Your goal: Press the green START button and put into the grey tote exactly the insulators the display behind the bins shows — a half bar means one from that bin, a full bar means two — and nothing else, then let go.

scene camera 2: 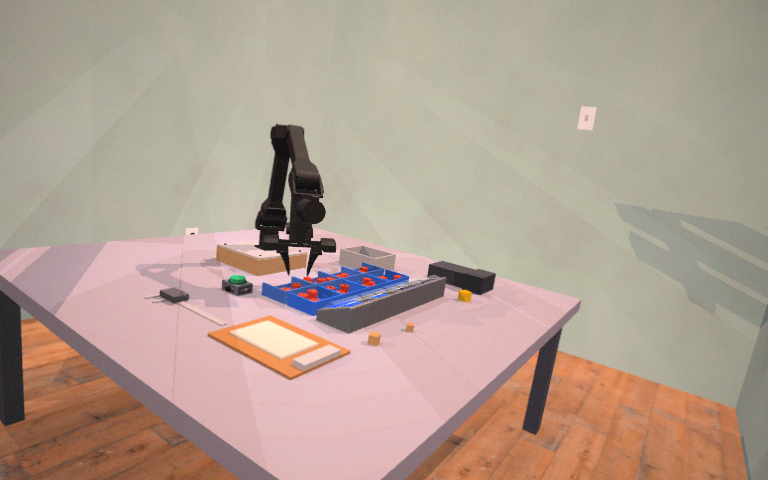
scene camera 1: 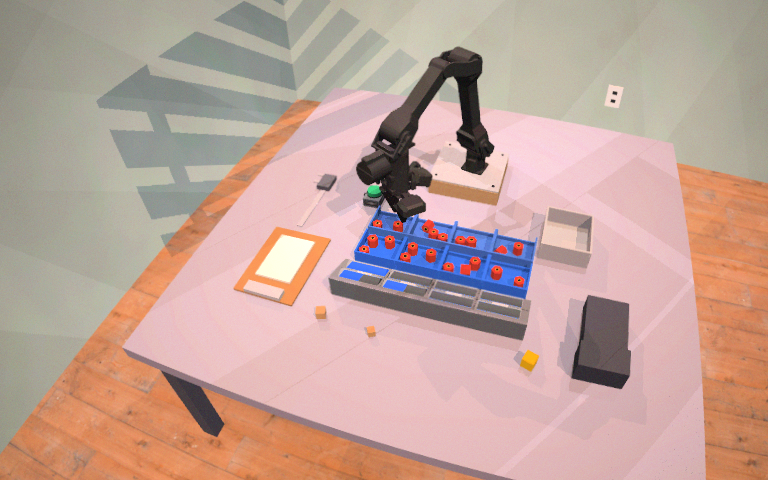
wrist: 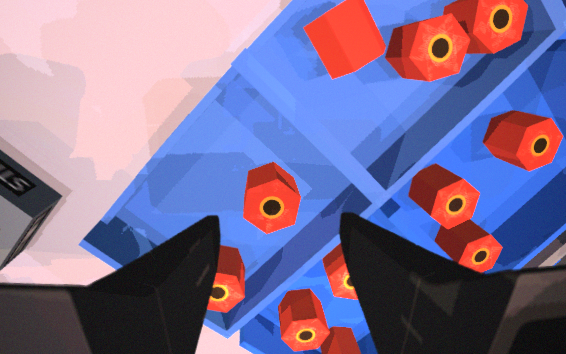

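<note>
My gripper (scene camera 1: 399,215) (scene camera 2: 299,275) (wrist: 280,225) is half open and empty above the back-left bin. A red insulator (scene camera 1: 398,225) (wrist: 270,197) stands in that bin, between and below the fingertips in the wrist view; another (scene camera 1: 377,224) (wrist: 230,280) is partly behind the left finger. The blue bins (scene camera 1: 509,289) (scene camera 2: 275,292) (wrist: 305,135) hold several red insulators. The display (scene camera 1: 424,305) (scene camera 2: 390,306) has blue bars in its leftmost column, full at the back and half in front, and a half bar in front in the second column. The grey tote (scene camera 1: 563,254) (scene camera 2: 356,262) looks empty. The green START button (scene camera 1: 373,191) (scene camera 2: 237,279) stands left of the bins.
A black block (scene camera 1: 603,339) (scene camera 2: 461,276) and a yellow cube (scene camera 1: 529,360) (scene camera 2: 464,296) are at the right. Two small orange cubes (scene camera 1: 321,312) (scene camera 2: 409,327) lie before the display. A clipboard (scene camera 1: 308,266) (scene camera 2: 220,335) and a dark plug (scene camera 1: 326,181) (scene camera 2: 173,294) lie at the left.
</note>
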